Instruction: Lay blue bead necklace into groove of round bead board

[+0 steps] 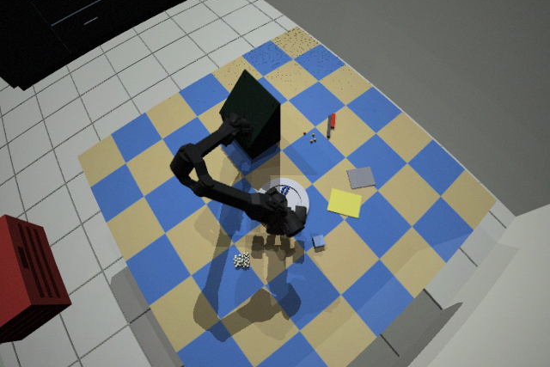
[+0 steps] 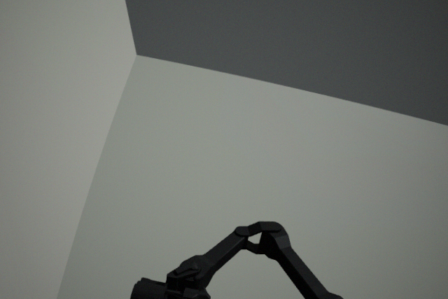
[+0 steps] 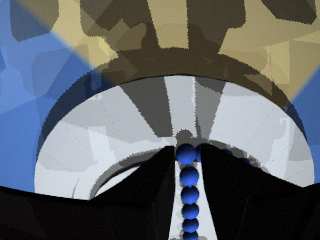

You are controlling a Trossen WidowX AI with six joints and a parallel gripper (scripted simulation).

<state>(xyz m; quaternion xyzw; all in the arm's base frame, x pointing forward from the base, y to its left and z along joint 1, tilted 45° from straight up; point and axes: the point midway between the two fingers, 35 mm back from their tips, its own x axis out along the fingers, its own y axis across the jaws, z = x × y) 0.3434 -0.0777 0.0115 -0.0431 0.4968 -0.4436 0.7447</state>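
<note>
Now: gripper tip 50 mm past the round white bead board, 50 mm to the right of it and 10 mm above it. From my gripper tip the other things lie so: small blue cube: 140 mm ahead, 80 mm to the left, 10 mm below; grey square: 30 mm ahead, 370 mm to the left, 20 mm below; yellow pad: 80 mm ahead, 250 mm to the left, 20 mm below.
</note>
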